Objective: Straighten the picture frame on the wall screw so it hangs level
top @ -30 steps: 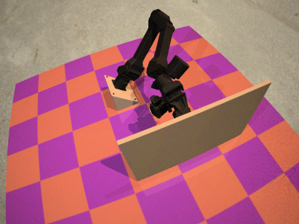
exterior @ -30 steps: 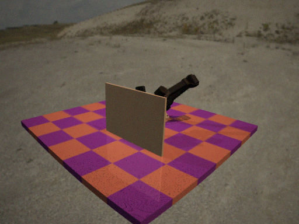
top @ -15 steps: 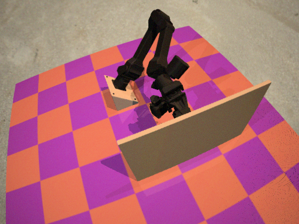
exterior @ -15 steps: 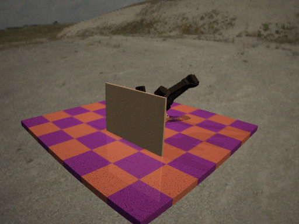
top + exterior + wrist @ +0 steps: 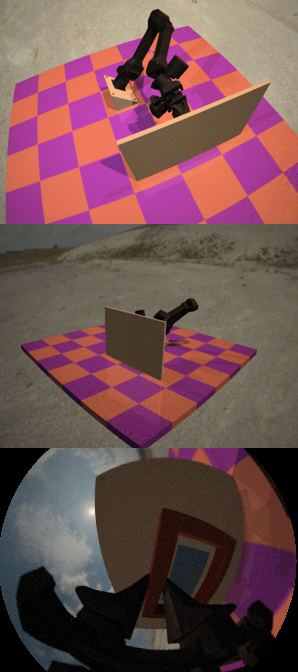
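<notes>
My gripper tip is now 5 cm above the picture frame, 2 cm to the right of it and 1 cm short of it. Round my gripper tip: wall panel: 6 cm below, 2 cm to the left, 2 cm ahead.
</notes>
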